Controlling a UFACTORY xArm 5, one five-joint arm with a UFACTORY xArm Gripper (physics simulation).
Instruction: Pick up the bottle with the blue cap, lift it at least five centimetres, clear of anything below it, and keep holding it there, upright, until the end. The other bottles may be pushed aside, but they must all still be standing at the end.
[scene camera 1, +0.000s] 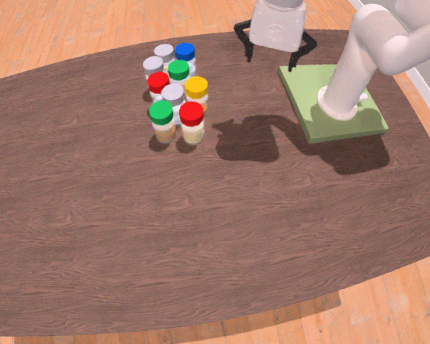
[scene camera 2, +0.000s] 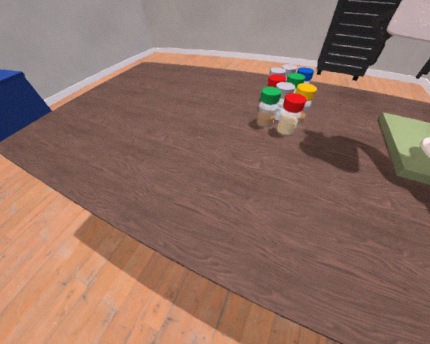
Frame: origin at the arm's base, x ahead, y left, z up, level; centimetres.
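Seen in the pictures: gripper, fingertip midpoint: (scene camera 1: 269, 63) (scene camera 2: 393, 70); arm's base, origin of the base link: (scene camera 1: 336, 103).
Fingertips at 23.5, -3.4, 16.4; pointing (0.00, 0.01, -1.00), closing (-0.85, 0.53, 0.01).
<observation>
Pixels of each thing's middle, then the offset from my fingertips to it, as dx, dy, dz.
- bottle with the blue cap, body centre: (scene camera 1: 186, 62) (scene camera 2: 301, 85) +15.0, -20.5, -13.7
- grey-capped bottle, body centre: (scene camera 1: 165, 63) (scene camera 2: 285, 81) +20.7, -22.0, -13.7
- green-capped bottle, body centre: (scene camera 1: 179, 80) (scene camera 2: 292, 92) +18.3, -13.6, -13.7
- yellow cap, body centre: (scene camera 1: 196, 87) (scene camera 2: 305, 91) +15.4, -5.8, -9.7
- front green cap, body centre: (scene camera 1: 161, 112) (scene camera 2: 270, 95) +25.2, -0.6, -9.7
The bottle with the blue cap (scene camera 1: 185, 52) (scene camera 2: 305, 74) stands upright at the back right of a tight cluster of bottles. A grey-capped bottle (scene camera 1: 164, 53) is to its left, and a green-capped bottle (scene camera 1: 178, 70) (scene camera 2: 296, 80) is just in front; its lower part is largely hidden. My gripper (scene camera 1: 270, 63) (scene camera 2: 400, 71) is open and empty, pointing down. It is in the air well to the right of the blue-capped bottle, apart from all bottles. In the scene camera 2 view it is partly cut off at the right edge.
Other upright bottles have a yellow cap (scene camera 1: 196, 87) (scene camera 2: 306, 92), red caps (scene camera 1: 191, 114) (scene camera 2: 295, 103), a front green cap (scene camera 1: 161, 113) (scene camera 2: 271, 95) and grey caps. The arm's green base plate (scene camera 1: 300, 112) (scene camera 2: 392, 145) is at right. A black slatted chair back (scene camera 2: 350, 37) shows beyond the table.
</observation>
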